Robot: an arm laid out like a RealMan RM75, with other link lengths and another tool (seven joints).
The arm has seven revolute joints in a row. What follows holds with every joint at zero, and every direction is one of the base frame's. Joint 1 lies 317.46 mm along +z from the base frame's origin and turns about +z. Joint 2 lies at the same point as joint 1 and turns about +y. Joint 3 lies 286.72 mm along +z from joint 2 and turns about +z. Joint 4 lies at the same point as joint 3 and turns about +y. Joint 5 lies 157.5 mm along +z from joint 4 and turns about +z. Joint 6 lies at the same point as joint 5 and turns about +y. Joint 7 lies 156.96 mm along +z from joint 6 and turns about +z. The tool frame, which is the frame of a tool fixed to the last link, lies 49 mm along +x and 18 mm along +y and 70 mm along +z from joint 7; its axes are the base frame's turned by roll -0.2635, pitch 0 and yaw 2.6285 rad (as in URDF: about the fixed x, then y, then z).
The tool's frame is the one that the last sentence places.
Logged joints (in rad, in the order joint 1, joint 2, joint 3, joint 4, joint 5, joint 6, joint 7), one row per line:
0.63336 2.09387 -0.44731 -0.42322 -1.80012 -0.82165 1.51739
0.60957 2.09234 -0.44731 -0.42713 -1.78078 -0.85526 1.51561
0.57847 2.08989 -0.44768 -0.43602 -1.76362 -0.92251 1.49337
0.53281 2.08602 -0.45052 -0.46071 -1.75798 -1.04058 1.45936
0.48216 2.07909 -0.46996 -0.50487 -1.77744 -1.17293 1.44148
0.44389 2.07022 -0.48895 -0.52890 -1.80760 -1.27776 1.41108
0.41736 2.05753 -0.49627 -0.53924 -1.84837 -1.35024 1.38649
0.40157 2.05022 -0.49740 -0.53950 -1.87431 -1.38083 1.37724
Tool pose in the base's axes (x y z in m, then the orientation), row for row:
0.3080 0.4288 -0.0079 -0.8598 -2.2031 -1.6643
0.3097 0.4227 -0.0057 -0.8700 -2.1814 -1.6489
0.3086 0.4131 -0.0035 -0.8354 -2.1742 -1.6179
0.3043 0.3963 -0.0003 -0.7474 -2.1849 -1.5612
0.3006 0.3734 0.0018 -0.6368 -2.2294 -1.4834
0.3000 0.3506 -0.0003 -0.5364 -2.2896 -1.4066
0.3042 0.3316 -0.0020 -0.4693 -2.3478 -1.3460
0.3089 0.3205 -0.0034 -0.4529 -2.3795 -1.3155
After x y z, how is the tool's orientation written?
As a rotation vector, in radians.
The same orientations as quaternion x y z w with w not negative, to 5 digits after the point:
-0.29500 -0.75590 -0.57103 0.12455
-0.30038 -0.75317 -0.56931 0.13561
-0.29114 -0.75772 -0.56385 0.15222
-0.26394 -0.77158 -0.55133 0.17616
-0.22699 -0.79468 -0.52876 0.19333
-0.19182 -0.81880 -0.50302 0.19937
-0.16754 -0.83817 -0.48053 0.19619
-0.16127 -0.84730 -0.46843 0.19141

